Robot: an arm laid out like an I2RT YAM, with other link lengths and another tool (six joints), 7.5 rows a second.
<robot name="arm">
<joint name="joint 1" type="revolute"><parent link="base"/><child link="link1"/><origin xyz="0 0 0.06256"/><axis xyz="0 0 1"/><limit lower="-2.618" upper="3.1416"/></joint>
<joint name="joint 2" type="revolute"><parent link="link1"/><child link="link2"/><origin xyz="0.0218 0.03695 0.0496"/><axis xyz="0 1 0"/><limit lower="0" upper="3.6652"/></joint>
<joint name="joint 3" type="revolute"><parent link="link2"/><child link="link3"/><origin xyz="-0.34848 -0.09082 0"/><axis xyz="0 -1 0"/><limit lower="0" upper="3.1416"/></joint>
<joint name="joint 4" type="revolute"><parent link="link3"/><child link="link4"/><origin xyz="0.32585 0.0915 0.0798"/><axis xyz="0 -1 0"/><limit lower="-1.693" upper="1.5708"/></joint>
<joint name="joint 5" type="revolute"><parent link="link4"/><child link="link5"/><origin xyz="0.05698 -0.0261 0.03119"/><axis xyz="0 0 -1"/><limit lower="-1.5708" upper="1.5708"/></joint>
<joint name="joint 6" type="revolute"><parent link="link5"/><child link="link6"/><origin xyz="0.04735 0 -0.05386"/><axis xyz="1 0 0"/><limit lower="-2.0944" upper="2.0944"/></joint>
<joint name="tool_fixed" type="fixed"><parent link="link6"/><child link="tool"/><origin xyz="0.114 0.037 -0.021" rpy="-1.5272 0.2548 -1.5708"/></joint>
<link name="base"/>
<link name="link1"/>
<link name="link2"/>
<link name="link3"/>
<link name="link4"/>
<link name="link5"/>
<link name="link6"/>
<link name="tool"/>
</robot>
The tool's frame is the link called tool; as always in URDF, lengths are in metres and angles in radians.
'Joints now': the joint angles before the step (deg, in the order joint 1, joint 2, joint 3, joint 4, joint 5, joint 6). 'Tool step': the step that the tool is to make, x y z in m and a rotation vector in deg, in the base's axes. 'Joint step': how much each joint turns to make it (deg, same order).
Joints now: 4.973 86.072 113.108 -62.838 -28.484 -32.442
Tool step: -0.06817 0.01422 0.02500 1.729 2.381 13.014
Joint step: 0.039 -0.819 5.888 -13.504 -11.295 -8.089
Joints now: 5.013 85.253 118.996 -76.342 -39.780 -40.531
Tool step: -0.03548 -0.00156 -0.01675 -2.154 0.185 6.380
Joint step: -0.006 -3.928 -5.664 -3.948 -2.969 -8.043
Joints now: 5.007 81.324 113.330 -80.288 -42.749 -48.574
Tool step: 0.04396 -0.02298 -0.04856 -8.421 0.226 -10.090
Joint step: 0.002 -0.639 -8.051 7.857 12.972 2.368
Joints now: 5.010 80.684 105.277 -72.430 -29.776 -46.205
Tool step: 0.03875 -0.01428 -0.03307 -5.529 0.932 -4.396
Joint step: -0.071 2.909 -2.508 3.838 6.931 -0.381
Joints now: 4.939 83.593 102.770 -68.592 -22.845 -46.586
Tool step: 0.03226 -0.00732 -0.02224 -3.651 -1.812 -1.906
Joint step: 0.234 1.982 -2.217 5.347 4.267 -0.949
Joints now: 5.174 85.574 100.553 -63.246 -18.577 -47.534
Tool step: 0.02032 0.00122 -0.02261 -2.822 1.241 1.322
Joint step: 0.773 3.038 -0.476 1.312 1.683 -2.275
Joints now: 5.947 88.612 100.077 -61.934 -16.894 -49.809
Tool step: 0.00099 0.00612 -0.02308 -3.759 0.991 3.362
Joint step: 1.944 0.574 -2.719 0.899 1.954 -3.486
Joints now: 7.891 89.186 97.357 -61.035 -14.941 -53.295
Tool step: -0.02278 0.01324 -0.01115 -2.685 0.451 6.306
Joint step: 2.919 -2.175 -3.508 -0.681 0.082 -4.403
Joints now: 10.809 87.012 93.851 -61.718 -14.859 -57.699
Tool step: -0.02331 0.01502 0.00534 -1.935 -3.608 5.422
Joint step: 3.817 -3.848 -2.848 1.360 1.209 -2.973
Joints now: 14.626 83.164 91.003 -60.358 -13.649 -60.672
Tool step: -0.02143 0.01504 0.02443 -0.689 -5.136 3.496
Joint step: 4.249 -3.420 0.627 0.496 2.124 -0.811
